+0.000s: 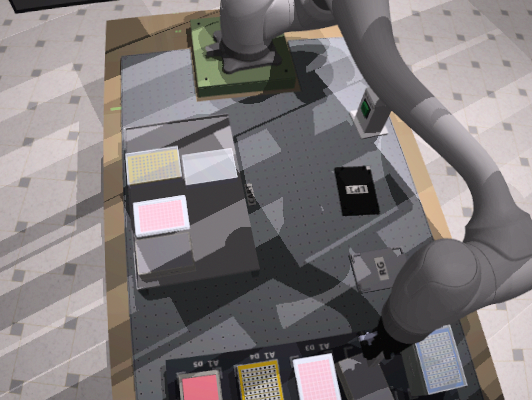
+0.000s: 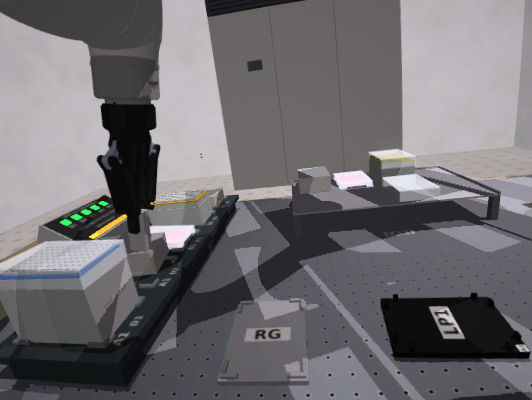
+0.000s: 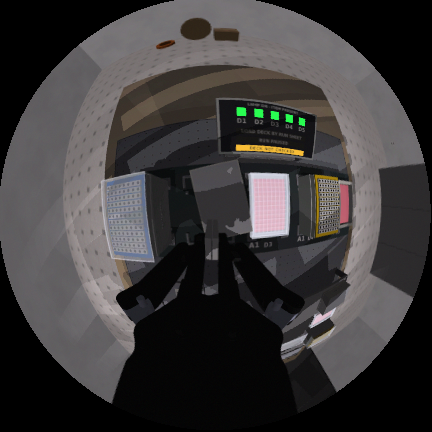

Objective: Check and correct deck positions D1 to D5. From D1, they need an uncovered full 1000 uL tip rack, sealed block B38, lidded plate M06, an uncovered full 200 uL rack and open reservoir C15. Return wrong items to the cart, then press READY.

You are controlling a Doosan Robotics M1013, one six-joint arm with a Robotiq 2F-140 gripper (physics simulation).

Labels:
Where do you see a green-screened device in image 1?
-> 370,118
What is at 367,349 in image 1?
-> The gripper.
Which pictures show the gripper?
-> Image 1, image 2 and image 3: all of them.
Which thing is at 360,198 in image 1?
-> A black LP1 pad.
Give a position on a grey RG pad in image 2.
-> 268,345

